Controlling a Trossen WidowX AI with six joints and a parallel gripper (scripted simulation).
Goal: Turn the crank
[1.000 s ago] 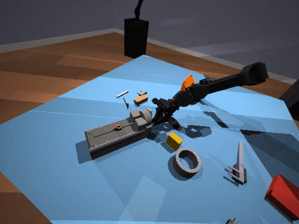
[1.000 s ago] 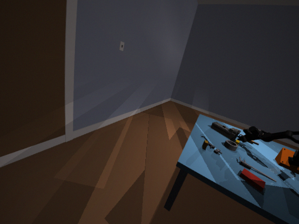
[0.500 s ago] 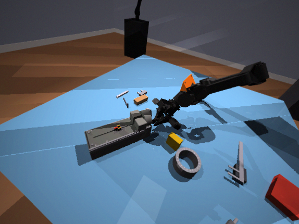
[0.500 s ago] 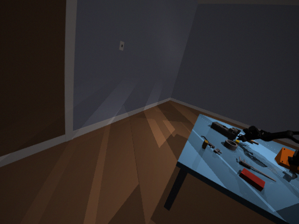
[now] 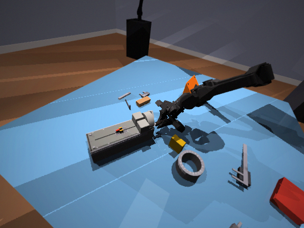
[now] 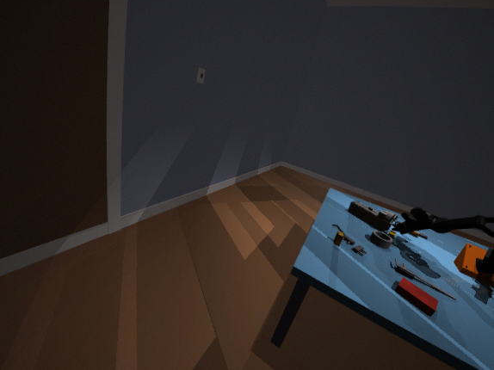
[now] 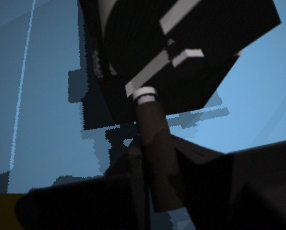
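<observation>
Right now the red pointer is 140 mm ahead of my gripper tip, 120 mm to the right of it and 40 mm above it. From my gripper tip the other things lie so: dark crank handle 10 mm behind, 10 mm to the left, 30 mm above; yellow block 30 mm ahead, 120 mm to the left, 10 mm below; brown block 160 mm behind, 160 mm to the right, 20 mm below.
</observation>
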